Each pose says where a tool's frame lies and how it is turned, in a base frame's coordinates. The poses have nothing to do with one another.
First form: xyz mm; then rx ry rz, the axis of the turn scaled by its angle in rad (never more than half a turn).
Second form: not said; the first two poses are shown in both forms.
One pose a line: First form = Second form
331, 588, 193, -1.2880, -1.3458, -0.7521 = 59.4, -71.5, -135.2, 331, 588, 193
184, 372, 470, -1.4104, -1.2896, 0.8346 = 78.9, -7.7, -104.8, 184, 372, 470
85, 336, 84, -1.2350, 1.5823, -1.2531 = -104.3, -0.3, -103.5, 85, 336, 84
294, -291, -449, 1.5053, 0.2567, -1.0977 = -37.9, 47.7, 78.0, 294, -291, -449
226, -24, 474, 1.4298, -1.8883, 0.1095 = -96.7, -37.1, 153.4, 226, -24, 474
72, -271, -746, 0.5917, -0.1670, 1.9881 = 114.7, -28.3, 8.8, 72, -271, -746
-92, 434, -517, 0.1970, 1.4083, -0.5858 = -79.7, 74.2, -50.4, -92, 434, -517
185, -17, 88, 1.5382, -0.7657, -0.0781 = -33.1, -23.2, 99.2, 185, -17, 88
